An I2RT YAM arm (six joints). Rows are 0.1 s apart.
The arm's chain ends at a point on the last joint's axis. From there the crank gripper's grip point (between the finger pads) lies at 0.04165 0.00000 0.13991 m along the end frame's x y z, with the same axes.
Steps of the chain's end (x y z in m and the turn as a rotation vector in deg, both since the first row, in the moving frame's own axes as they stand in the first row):
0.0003 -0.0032 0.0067 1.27 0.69 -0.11
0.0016 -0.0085 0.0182 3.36 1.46 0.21
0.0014 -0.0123 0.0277 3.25 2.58 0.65
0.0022 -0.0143 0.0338 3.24 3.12 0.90
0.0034 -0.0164 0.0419 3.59 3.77 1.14
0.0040 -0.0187 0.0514 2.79 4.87 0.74
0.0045 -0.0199 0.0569 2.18 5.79 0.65
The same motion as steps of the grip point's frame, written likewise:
0.0020 -0.0064 0.0062 1.27 0.69 -0.11
0.0052 -0.0165 0.0169 3.36 1.46 0.21
0.0077 -0.0197 0.0255 3.25 2.58 0.65
0.0098 -0.0214 0.0311 3.24 3.12 0.90
0.0126 -0.0241 0.0386 3.59 3.77 1.14
0.0158 -0.0248 0.0472 2.79 4.87 0.74
0.0184 -0.0246 0.0519 2.18 5.79 0.65

